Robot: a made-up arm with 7 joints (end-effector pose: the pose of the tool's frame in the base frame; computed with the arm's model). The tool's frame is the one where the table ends. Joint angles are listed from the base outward.
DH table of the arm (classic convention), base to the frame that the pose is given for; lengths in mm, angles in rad. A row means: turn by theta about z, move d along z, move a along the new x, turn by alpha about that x. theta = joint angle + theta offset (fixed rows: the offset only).
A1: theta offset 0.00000, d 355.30, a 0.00, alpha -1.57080
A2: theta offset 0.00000, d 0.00, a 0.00, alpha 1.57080
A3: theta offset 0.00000, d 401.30, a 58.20, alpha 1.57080
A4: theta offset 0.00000, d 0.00, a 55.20, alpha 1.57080
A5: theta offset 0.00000, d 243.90, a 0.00, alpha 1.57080
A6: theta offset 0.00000, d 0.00, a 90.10, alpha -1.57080
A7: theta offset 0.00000, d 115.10, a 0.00, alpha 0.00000
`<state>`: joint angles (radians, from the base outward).
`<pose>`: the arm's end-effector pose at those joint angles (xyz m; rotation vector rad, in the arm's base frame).
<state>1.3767 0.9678 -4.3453 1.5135 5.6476 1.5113 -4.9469</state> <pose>-0.3395 0.3124 0.6204 -1.7464 -2.4519 0.6528</pose>
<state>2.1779 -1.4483 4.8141 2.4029 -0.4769 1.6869 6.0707</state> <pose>0.6038 -0.3100 0.4039 -2.0740 -0.1657 -0.3082</pose>
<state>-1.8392 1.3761 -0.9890 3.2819 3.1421 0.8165 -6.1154</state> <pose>-0.1410 -0.7418 0.5445 -0.1984 1.1586 -1.8980</pose>
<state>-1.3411 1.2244 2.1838 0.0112 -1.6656 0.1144 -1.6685</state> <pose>0.0427 0.0216 0.4848 -1.1114 2.0899 1.4332</pose>
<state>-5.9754 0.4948 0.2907 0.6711 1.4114 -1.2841 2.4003</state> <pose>0.3765 0.0560 0.4937 0.2777 2.0350 -0.8363</pose>
